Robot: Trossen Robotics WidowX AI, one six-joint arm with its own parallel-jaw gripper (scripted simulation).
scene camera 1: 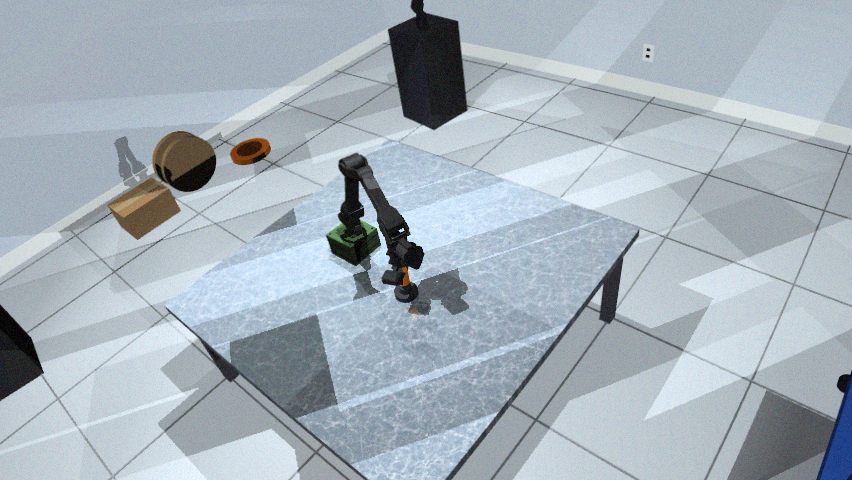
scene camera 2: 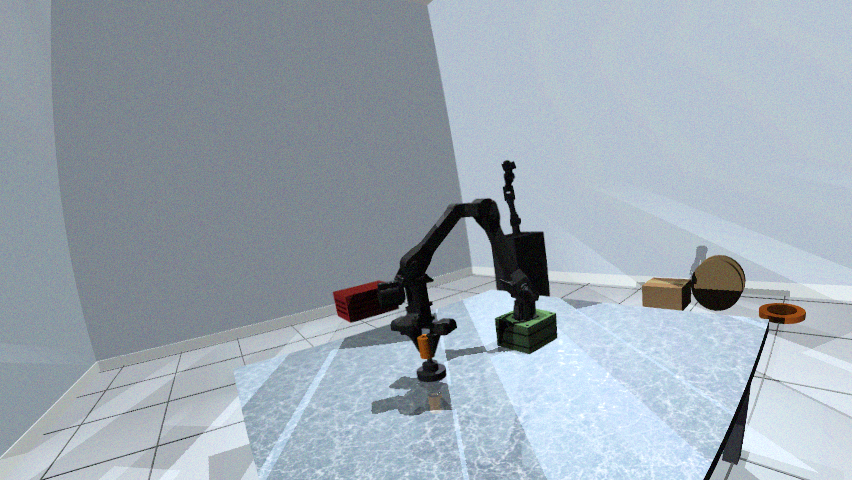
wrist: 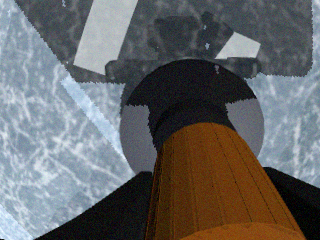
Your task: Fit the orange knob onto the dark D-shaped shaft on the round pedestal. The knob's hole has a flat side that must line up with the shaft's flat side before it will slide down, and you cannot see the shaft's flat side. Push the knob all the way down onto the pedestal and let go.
Scene:
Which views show my gripper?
Scene camera 1, scene camera 2 and the wrist view: all of them.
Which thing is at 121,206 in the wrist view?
My gripper.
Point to an orange knob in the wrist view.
205,174

